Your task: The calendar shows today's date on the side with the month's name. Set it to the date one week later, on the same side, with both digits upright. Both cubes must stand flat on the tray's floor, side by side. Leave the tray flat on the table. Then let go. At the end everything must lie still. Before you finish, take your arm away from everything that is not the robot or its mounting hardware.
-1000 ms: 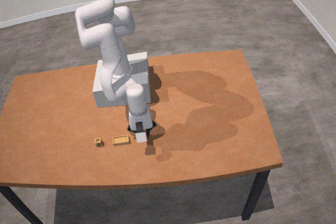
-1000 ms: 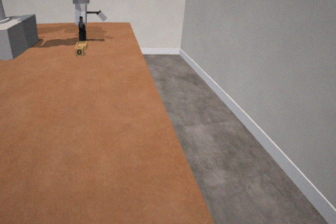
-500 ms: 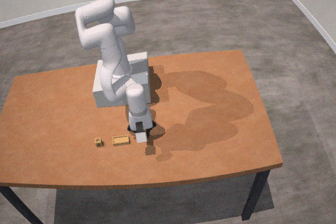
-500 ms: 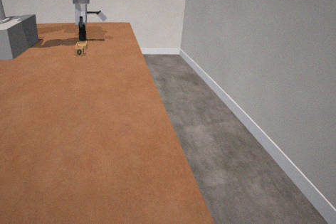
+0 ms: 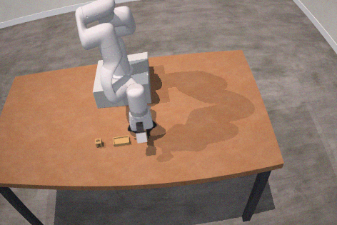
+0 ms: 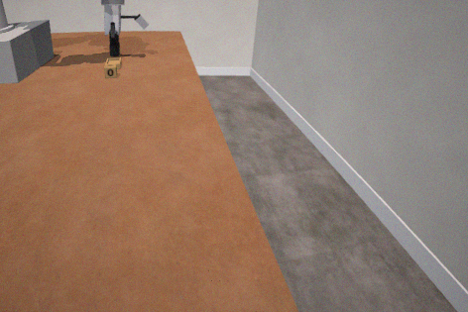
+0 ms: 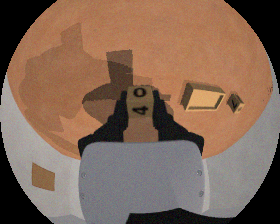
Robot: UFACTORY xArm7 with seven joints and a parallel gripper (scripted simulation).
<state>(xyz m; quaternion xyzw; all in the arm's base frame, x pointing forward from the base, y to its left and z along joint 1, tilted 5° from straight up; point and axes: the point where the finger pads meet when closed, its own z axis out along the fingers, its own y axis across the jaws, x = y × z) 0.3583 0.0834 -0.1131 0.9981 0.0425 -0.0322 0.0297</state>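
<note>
Now: the wooden tray 110 mm to the right of my hand, 20 mm below it and 10 mm ahead of it.
</note>
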